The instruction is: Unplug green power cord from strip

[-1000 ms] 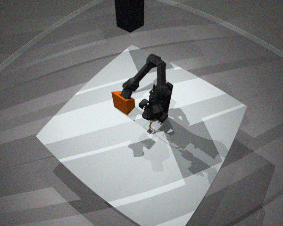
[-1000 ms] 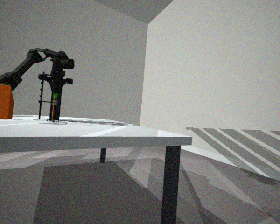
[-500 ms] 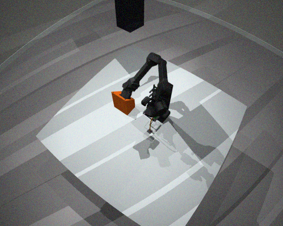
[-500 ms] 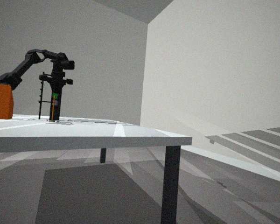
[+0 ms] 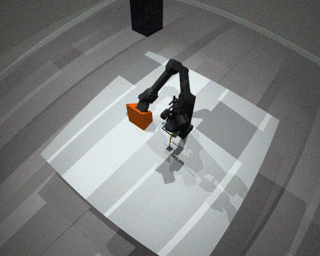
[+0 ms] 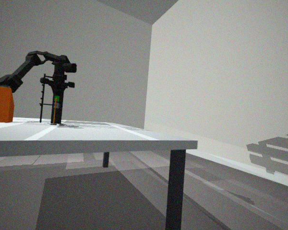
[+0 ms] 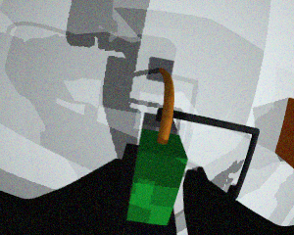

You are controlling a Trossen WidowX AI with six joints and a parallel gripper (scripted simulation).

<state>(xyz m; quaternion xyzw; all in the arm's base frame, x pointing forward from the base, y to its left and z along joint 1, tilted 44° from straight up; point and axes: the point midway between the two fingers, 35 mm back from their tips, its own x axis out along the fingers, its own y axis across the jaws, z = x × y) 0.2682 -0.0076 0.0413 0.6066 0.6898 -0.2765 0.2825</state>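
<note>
Right now the green plug is 1 cm behind my gripper tip, 3 cm to the left of it and 1 cm below it.
</note>
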